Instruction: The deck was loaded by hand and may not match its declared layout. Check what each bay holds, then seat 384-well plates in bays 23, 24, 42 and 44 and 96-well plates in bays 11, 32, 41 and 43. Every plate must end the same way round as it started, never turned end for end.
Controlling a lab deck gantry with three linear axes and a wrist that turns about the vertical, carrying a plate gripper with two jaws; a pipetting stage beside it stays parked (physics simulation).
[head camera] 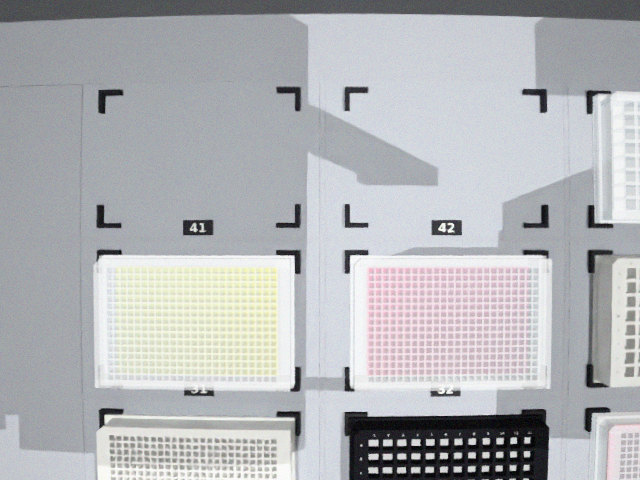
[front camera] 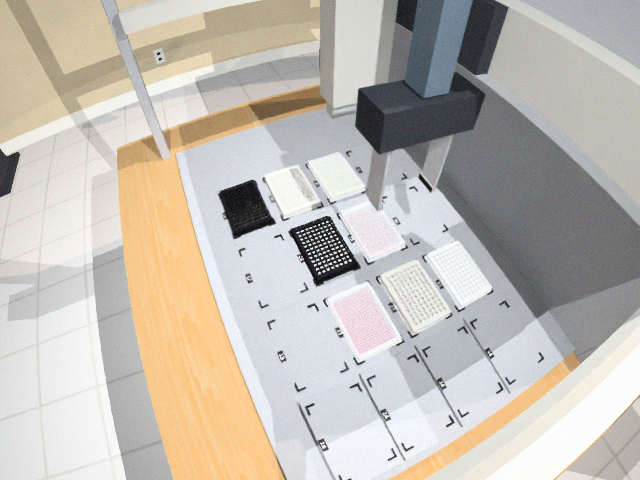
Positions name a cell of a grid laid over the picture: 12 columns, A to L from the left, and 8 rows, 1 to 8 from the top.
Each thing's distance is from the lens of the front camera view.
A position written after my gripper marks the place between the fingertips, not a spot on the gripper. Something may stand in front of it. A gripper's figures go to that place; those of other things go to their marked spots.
my gripper (front camera: H4): 58 cm
yellow 384-well plate (front camera: G4): 78 cm
pink 384-well plate (front camera: G6): 61 cm
pink 384-well plate (front camera: H4): 70 cm
bay 24 (front camera: H7): 58 cm
The marked spots on the bay 24 and the yellow 384-well plate are 50 cm apart.
